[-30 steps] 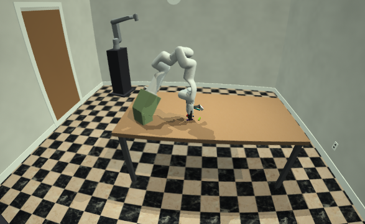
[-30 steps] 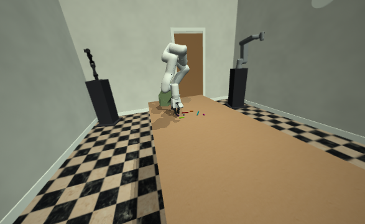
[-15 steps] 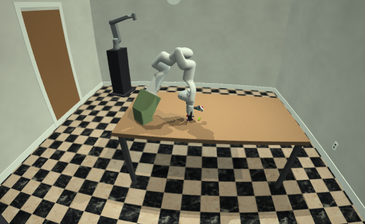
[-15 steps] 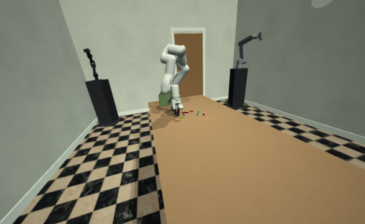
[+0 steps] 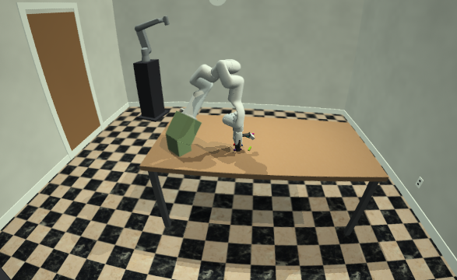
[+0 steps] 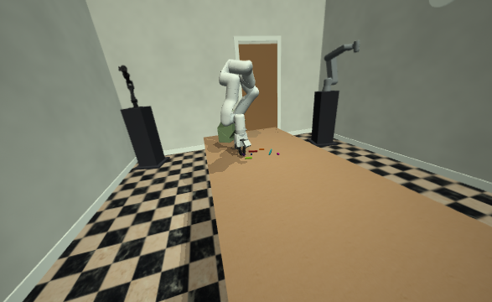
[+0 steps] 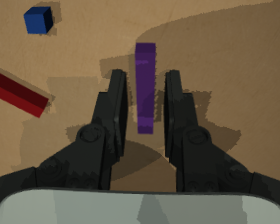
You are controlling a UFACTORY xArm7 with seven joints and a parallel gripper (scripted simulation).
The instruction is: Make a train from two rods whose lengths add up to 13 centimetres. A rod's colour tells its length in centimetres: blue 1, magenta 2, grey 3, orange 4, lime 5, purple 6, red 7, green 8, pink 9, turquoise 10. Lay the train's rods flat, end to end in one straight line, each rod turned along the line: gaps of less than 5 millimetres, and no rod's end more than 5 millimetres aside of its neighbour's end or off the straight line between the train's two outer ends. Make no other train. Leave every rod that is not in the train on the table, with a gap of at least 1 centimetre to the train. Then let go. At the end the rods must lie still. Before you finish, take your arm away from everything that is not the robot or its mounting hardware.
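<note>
Now: hand 20 mm above the purple rod. Also, from my hand: red rod 80 mm to the left, 40 mm behind, 20 mm below; then small blue rod 70 mm to the left, 20 mm below, 10 mm ahead; then lime rod 80 mm ahead, 50 mm to the left, 20 mm below.
</note>
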